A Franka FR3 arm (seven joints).
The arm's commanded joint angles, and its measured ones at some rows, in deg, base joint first. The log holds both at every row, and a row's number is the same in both.
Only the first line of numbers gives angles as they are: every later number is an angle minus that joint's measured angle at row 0.
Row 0, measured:
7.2 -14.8 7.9 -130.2 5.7 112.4 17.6
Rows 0 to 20, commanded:
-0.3 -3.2 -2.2 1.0 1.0 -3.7 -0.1
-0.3 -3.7 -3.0 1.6 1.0 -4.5 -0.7
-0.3 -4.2 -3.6 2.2 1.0 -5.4 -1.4
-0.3 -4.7 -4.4 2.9 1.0 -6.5 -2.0
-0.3 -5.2 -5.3 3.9 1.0 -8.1 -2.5
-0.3 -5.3 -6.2 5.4 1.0 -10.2 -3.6
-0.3 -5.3 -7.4 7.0 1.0 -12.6 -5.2
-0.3 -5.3 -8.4 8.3 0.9 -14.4 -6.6
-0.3 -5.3 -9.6 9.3 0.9 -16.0 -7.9
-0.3 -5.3 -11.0 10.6 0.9 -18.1 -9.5
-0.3 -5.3 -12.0 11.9 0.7 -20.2 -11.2
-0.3 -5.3 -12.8 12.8 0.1 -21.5 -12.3
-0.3 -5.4 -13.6 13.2 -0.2 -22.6 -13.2
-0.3 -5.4 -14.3 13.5 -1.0 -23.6 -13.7
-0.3 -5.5 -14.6 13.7 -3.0 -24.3 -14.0
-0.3 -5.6 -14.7 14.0 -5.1 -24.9 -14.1
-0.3 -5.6 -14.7 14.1 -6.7 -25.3 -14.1
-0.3 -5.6 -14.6 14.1 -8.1 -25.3 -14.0
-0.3 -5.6 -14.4 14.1 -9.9 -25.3 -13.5
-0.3 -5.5 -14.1 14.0 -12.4 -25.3 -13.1
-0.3 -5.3 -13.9 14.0 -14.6 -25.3 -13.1
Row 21, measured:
-0.2 -5.6 -14.8 13.1 -9.2 -23.8 -13.3
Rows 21 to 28, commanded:
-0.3 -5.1 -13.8 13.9 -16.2 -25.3 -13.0
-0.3 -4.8 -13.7 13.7 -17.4 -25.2 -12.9
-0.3 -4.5 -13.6 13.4 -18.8 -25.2 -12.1
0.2 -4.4 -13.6 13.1 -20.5 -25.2 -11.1
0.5 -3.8 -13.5 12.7 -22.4 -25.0 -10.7
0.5 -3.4 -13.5 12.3 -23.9 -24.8 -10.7
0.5 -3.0 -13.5 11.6 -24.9 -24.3 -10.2
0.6 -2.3 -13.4 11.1 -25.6 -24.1 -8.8
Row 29, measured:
-0.1 -3.9 -13.7 12.5 -22.2 -24.4 -11.9
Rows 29 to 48, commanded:
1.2 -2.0 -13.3 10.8 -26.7 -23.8 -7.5
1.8 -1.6 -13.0 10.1 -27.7 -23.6 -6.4
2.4 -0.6 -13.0 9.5 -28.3 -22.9 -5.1
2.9 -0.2 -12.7 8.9 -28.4 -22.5 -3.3
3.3 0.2 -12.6 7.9 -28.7 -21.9 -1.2
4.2 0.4 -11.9 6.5 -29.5 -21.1 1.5
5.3 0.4 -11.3 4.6 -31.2 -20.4 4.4
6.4 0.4 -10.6 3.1 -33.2 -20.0 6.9
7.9 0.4 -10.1 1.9 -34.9 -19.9 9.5
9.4 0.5 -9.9 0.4 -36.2 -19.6 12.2
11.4 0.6 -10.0 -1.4 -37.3 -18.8 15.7
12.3 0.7 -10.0 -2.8 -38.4 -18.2 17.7
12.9 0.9 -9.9 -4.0 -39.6 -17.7 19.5
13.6 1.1 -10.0 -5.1 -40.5 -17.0 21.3
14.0 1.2 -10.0 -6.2 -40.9 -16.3 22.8
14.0 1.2 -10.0 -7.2 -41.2 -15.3 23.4
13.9 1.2 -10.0 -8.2 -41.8 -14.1 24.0
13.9 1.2 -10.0 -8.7 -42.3 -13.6 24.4
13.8 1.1 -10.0 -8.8 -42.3 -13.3 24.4
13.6 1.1 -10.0 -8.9 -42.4 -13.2 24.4
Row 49, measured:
13.5 2.1 -9.7 -7.1 -40.8 -14.9 22.8
